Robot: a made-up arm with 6 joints. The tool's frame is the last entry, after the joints.
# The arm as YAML. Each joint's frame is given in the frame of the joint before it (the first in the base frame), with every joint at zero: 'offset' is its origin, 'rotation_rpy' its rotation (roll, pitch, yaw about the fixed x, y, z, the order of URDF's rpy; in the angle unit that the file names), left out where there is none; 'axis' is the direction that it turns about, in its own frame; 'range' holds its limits. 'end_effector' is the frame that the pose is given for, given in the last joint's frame.
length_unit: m
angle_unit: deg
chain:
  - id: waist
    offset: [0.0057, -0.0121, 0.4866]
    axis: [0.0, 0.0, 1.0]
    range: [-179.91, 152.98]
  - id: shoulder
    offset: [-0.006, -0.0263, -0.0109]
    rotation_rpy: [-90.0, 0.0, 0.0]
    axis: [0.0, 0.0, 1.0]
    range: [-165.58, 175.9]
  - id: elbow
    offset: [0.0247, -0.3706, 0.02]
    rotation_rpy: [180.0, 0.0, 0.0]
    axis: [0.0, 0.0, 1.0]
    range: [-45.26, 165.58]
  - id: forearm
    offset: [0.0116, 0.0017, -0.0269]
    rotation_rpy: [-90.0, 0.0, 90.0]
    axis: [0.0, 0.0, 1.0]
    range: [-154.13, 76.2]
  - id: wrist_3
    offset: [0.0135, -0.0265, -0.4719]
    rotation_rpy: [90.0, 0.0, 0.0]
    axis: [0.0, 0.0, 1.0]
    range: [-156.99, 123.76]
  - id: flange
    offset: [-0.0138, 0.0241, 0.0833]
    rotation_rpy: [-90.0, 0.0, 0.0]
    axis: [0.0, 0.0, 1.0]
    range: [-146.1, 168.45]
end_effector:
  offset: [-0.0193, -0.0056, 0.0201]
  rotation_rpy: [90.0, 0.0, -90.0]
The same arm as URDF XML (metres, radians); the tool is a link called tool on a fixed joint. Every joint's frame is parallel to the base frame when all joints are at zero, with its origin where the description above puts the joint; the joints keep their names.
<robot name="arm">
  <joint name="waist" type="revolute">
    <parent link="base"/>
    <child link="link1"/>
    <origin xyz="0.0057 -0.0121 0.4866"/>
    <axis xyz="0 0 1"/>
    <limit lower="-3.14" upper="2.67"/>
  </joint>
  <joint name="shoulder" type="revolute">
    <parent link="link1"/>
    <child link="link2"/>
    <origin xyz="-0.006 -0.0263 -0.0109"/>
    <axis xyz="0 1 0"/>
    <limit lower="-2.8899" upper="3.07"/>
  </joint>
  <joint name="elbow" type="revolute">
    <parent link="link2"/>
    <child link="link3"/>
    <origin xyz="0.0247 0.02 0.3706"/>
    <axis xyz="0 -1 0"/>
    <limit lower="-0.7899" upper="2.8899"/>
  </joint>
  <joint name="forearm" type="revolute">
    <parent link="link3"/>
    <child link="link4"/>
    <origin xyz="0.0116 0.0269 0.0017"/>
    <axis xyz="-1 0 0"/>
    <limit lower="-2.6901" upper="1.3299"/>
  </joint>
  <joint name="wrist_3" type="revolute">
    <parent link="link4"/>
    <child link="link5"/>
    <origin xyz="0.4719 -0.0265 0.0135"/>
    <axis xyz="0 -1 0"/>
    <limit lower="-2.74" upper="2.16"/>
  </joint>
  <joint name="flange" type="revolute">
    <parent link="link5"/>
    <child link="link6"/>
    <origin xyz="-0.0241 -0.0833 -0.0138"/>
    <axis xyz="-1 0 0"/>
    <limit lower="-2.5499" upper="2.94"/>
  </joint>
  <joint name="tool_joint" type="fixed">
    <parent link="link6"/>
    <child link="tool"/>
    <origin xyz="-0.0201 -0.0056 -0.0193" rpy="3.1416 0 -1.5708"/>
  </joint>
  <link name="base"/>
  <link name="link1"/>
  <link name="link2"/>
  <link name="link3"/>
  <link name="link4"/>
  <link name="link5"/>
  <link name="link6"/>
  <link name="tool"/>
</robot>

